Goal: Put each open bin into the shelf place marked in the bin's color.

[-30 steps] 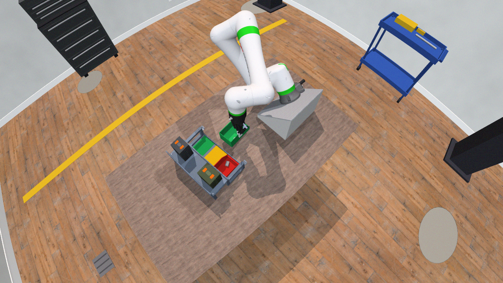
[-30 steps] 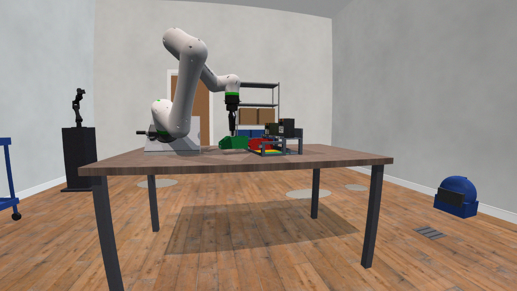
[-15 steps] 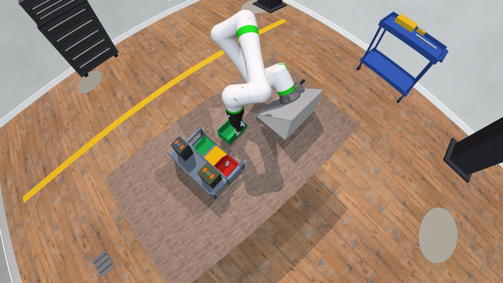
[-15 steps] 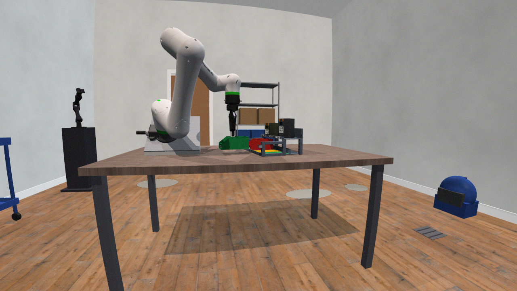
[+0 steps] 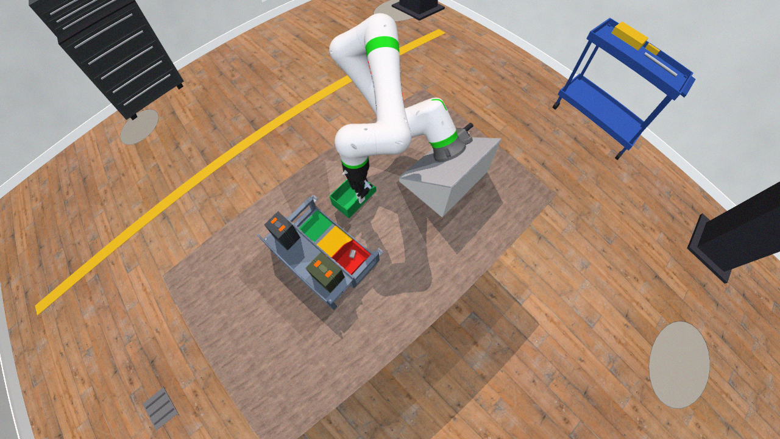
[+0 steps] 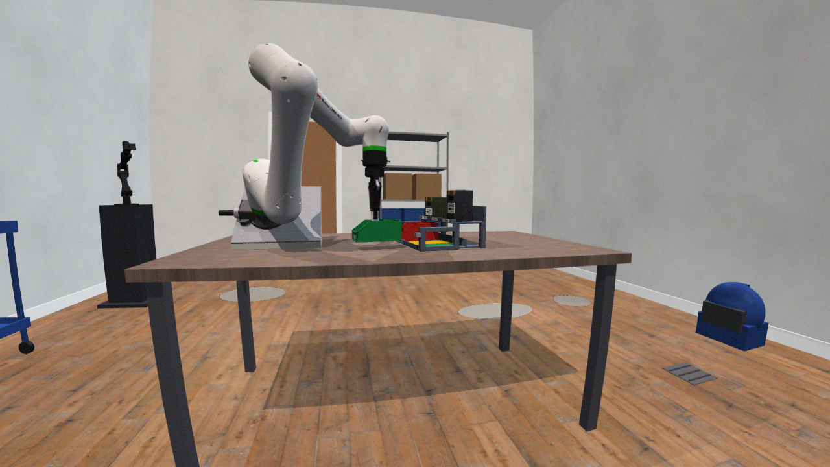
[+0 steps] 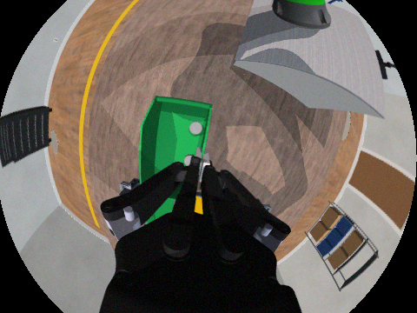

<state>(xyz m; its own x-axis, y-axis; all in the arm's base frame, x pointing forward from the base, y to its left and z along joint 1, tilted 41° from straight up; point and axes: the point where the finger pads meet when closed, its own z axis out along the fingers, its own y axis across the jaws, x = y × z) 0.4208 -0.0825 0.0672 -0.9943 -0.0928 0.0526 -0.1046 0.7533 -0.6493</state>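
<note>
The green bin lies 5 cm to the right of my hand and 4 cm below it. Round my hand: red bin (21 cm ahead, 15 cm to the left, 6 cm below).
</note>
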